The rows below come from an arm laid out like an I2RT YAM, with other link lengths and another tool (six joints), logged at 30 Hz.
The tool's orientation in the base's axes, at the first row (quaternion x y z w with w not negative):
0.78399, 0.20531, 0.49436, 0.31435
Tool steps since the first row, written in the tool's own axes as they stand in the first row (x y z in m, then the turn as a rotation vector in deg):
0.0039, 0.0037, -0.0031, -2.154, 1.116, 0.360
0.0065, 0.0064, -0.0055, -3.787, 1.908, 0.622
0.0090, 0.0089, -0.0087, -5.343, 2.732, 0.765
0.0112, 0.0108, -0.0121, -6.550, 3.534, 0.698
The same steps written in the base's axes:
-0.0011, 0.0007, 0.0061, -0.582, -2.269, -0.728
-0.0021, 0.0011, 0.0104, -1.033, -3.947, -1.314
-0.0039, 0.0018, 0.0147, -1.559, -5.564, -1.791
-0.0060, 0.0028, 0.0185, -2.126, -6.884, -1.991

